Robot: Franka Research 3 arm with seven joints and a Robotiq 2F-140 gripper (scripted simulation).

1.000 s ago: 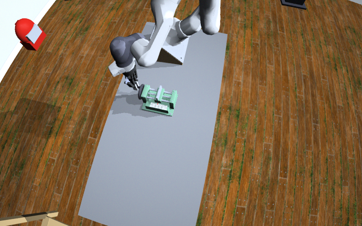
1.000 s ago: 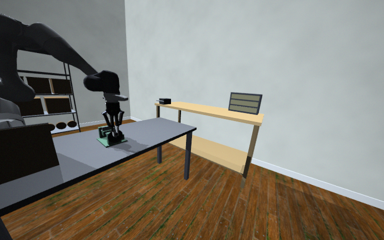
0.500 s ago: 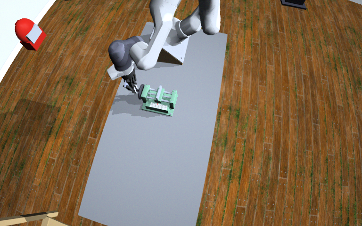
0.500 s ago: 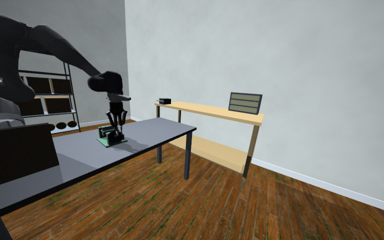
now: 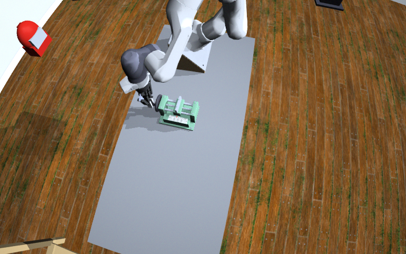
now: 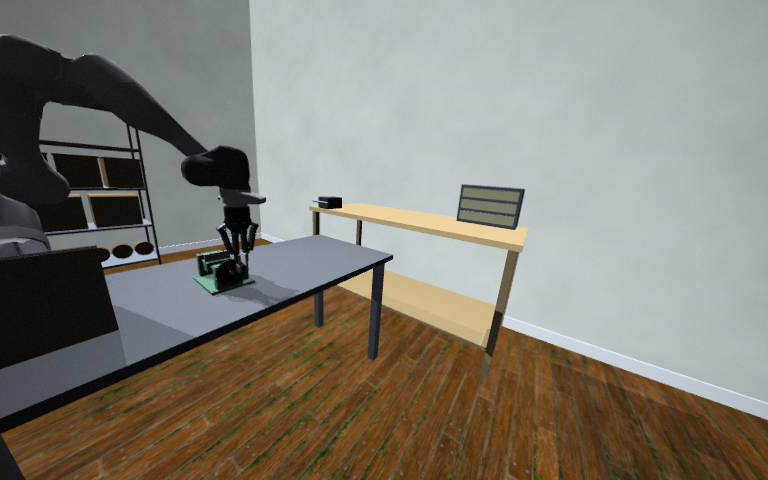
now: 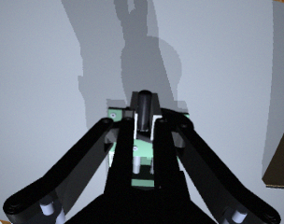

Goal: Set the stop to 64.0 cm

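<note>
The stop carriage lies 15 cm to the left of my hand, 3 cm below it and 1 cm ahead of it. Round my hand: dark handwheel: 2 cm to the left, 2 cm below.
</note>
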